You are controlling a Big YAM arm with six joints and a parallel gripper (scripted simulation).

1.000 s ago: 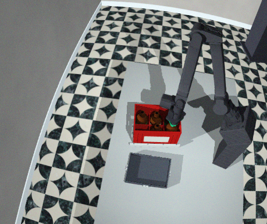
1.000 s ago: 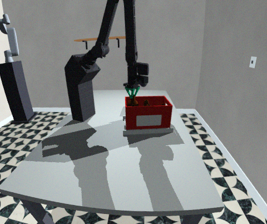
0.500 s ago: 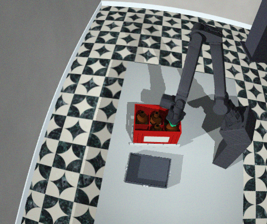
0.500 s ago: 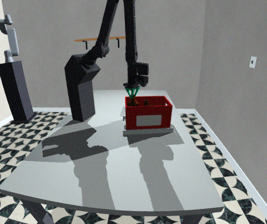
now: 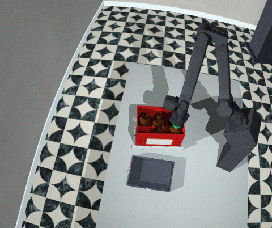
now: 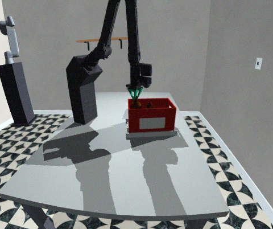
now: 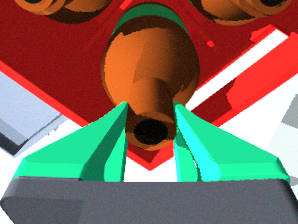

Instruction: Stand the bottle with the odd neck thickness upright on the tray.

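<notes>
Now: the crate 90 mm ahead of my hand, 50 mm to the right of it and 110 mm below it. The rest, counted from my hand: dark grey tray: 150 mm ahead, 210 mm to the left, 180 mm below; then glass bottle: 90 mm ahead, 90 mm to the right, 110 mm below.
</notes>
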